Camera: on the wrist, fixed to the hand. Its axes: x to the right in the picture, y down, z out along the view.
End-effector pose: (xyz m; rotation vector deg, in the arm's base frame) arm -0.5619 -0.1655 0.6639 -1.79 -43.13 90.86
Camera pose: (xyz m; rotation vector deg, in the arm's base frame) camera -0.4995 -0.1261 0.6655 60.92 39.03 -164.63
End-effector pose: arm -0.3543 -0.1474 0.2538 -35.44 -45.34 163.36
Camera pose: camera -0.3582 -0.0751 0.2392 54.33 13.33 -89.79
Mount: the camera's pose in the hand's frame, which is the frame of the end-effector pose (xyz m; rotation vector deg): 0.0245 -0.0543 -0.0436 -8.29 10.64 88.27
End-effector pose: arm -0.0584 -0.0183 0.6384 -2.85 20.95 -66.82
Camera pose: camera -0.1116 -0.0556 0.6034 11.09 28.30 21.99
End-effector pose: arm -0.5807 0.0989 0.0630 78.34 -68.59 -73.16
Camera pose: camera -0.5331 0.0819 0.0092 8.90 -82.12 -5.41
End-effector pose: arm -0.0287 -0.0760 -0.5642 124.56 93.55 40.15
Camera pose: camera -0.0911 -0.0382 -0.5529 -158.71 21.72 -68.34
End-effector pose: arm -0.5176 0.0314 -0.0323 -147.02 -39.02 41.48
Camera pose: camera -0.4933 0.0786 0.0190 146.24 -79.16 -38.66
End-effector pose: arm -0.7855 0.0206 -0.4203 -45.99 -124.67 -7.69
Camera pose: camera -0.8008 -0.0251 -0.3644 -123.99 -52.06 22.94
